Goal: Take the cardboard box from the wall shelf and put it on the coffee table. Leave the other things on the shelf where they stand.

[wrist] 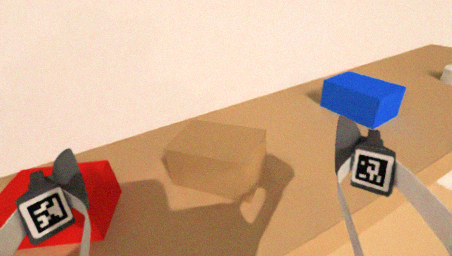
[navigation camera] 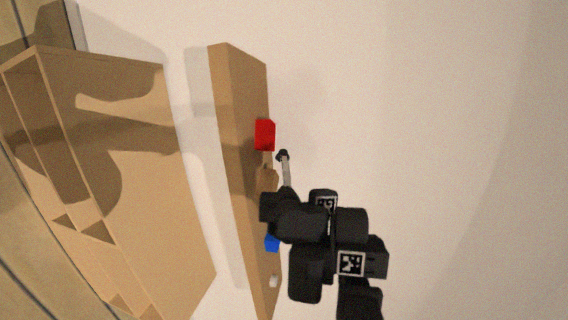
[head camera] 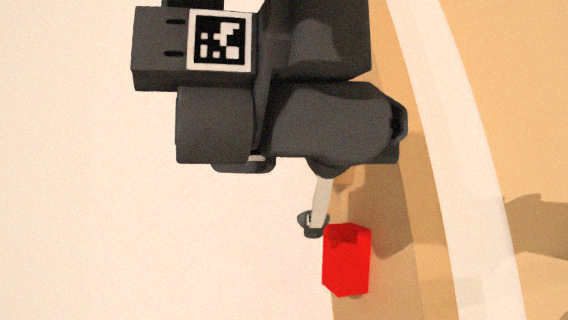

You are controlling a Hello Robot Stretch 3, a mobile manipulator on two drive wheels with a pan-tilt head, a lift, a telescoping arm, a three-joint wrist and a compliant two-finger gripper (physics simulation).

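Places are measured from the robot's base along level axes (x right, y ahead, z up), in millimetres.
Pixels of known places: gripper, between the fingertips: [wrist: 211,153].
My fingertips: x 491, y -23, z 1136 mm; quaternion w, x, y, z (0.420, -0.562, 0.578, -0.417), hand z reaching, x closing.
For each thing: its top centre in the pictures, then the offset to it from my fingertips. Level surfaces: height alone.
- cardboard box, centre of its top: [wrist: 216,138] [navigation camera: 275,185] dz -36, dx +70, dy -6 mm
- wall shelf, height of its surface: dz -86 mm
- red block, centre of its top: [wrist: 48,186] [head camera: 330,259] [navigation camera: 272,135] dz -41, dx +40, dy +152 mm
- blue block, centre of its top: [wrist: 362,83] [navigation camera: 279,238] dz -41, dx +164, dy -229 mm
- small white object, centre of its top: [navigation camera: 276,281] dz -62, dx +214, dy -459 mm
The cardboard box [navigation camera: 268,181] [wrist: 215,157] lies on the wall shelf [head camera: 392,287] [navigation camera: 245,95] [wrist: 305,145], between the red block and the blue block; in the head view the arm hides most of it. My gripper [wrist: 211,153] is open and empty. In the wrist view its fingers stand wide apart, one to each side of the box, the left one in front of the red block and the right one just below the blue block. One finger also shows in the head and navigation views, close to the red block. I cannot make out the coffee table for certain.
A red block [head camera: 346,262] [navigation camera: 265,135] [wrist: 102,200], a blue block [navigation camera: 272,243] [wrist: 357,97] and a small white object [navigation camera: 273,280] [wrist: 447,75] stand on the shelf. The wall runs along its back. Wooden furniture [navigation camera: 160,200] with open compartments stands below.
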